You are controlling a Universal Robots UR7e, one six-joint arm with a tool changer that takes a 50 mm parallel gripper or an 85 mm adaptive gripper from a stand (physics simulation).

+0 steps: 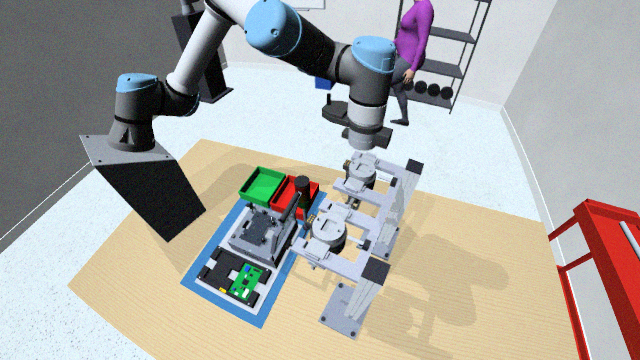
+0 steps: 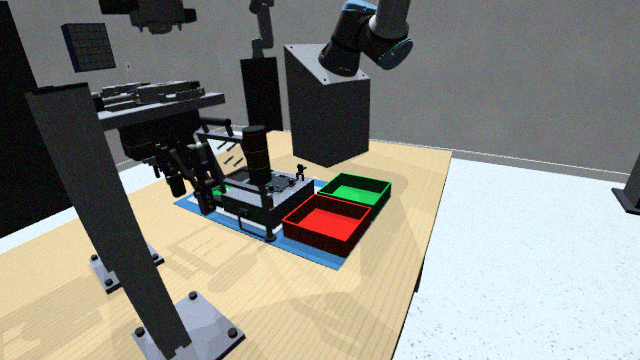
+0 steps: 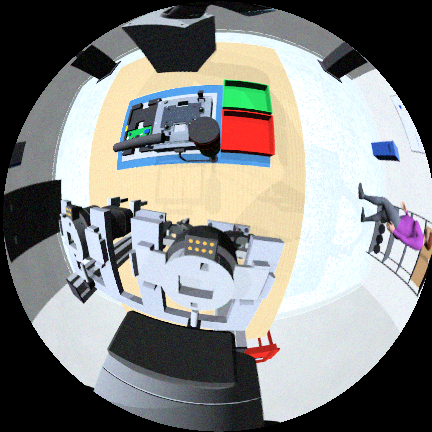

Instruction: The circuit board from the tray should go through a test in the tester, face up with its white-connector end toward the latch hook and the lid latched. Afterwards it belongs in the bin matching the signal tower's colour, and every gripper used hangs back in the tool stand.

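Frame: origin at the arm's base, x ahead, y left, z up, level; millimetres.
Where they show: hand, tool point: [image 2: 159, 23]; arm's base, link origin: [image 1: 132, 143] [image 2: 337, 65].
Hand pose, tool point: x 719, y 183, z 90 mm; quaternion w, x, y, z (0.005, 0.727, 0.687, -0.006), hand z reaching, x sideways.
Each offset is from my tool point to the top centre of the thing. "*": to the spot under its first point.
The arm's bare tool changer [image 1: 362, 140] [image 2: 160, 26] carries no gripper and hangs above the far end of the tool stand [image 1: 365, 235] [image 2: 110, 215]. Two grippers hang in the stand, one farther @[* 14 mm ahead, 52 mm right, 150 mm down] [image 1: 353, 202] and one nearer @[3 mm back, 183 mm right, 68 mm down] [image 1: 328, 235]; their fingers are partly hidden. The green circuit board @[227 mm back, 299 mm right, 404 mm down] [image 1: 245, 281] [image 3: 140, 133] lies face up in the black tray @[* 340 mm back, 319 mm right, 414 mm down] [image 1: 216, 270] [image 3: 142, 113]. The tester @[* 248 mm back, 212 mm right, 372 mm down] [image 1: 252, 251] [image 2: 244, 194] has its lid raised, with the lid handle @[130 mm back, 123 mm right, 156 mm down] [image 1: 291, 208] [image 2: 217, 121] [image 3: 137, 142] uppermost. Its latch hook @[345 mm back, 78 mm right, 325 mm down] [image 2: 300, 171] [image 3: 200, 94] stands upright opposite. The signal tower @[* 141 mm back, 35 mm right, 174 mm down] [image 1: 302, 184] [image 2: 256, 152] [image 3: 204, 131] looks dark.
The green bin [image 1: 262, 185] [image 2: 354, 193] [image 3: 246, 97] and red bin [image 1: 286, 194] [image 2: 327, 223] [image 3: 246, 133] stand side by side beyond the tester. A person in purple [image 1: 416, 32] [image 3: 411, 231] stands by a shelf unit behind the table. A red cart [image 1: 607, 245] is at the right.
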